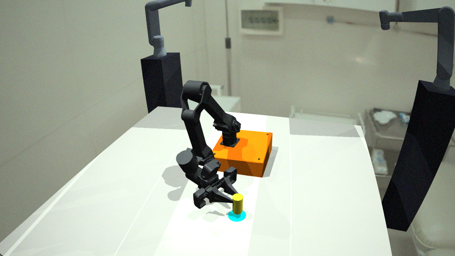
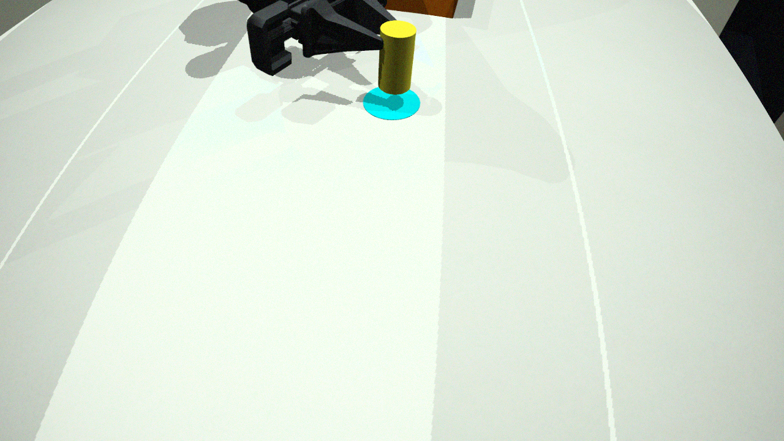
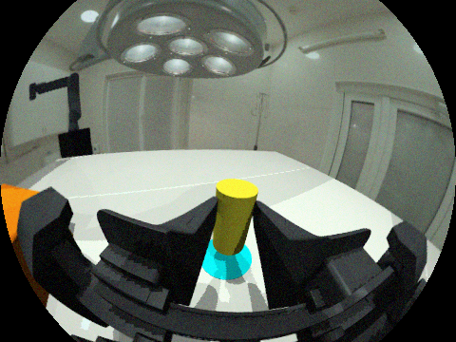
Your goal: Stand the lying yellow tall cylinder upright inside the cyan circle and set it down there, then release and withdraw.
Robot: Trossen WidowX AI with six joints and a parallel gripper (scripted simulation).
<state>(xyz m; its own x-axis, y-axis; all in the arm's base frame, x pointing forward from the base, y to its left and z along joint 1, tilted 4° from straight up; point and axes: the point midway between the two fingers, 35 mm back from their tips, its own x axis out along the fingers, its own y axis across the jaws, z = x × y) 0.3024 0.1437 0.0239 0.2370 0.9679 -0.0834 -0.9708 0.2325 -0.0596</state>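
Right now my gripper tip is 8 cm above the cyan circle. The rest, counted from my gripper tip: yellow cylinder: 2 cm below.
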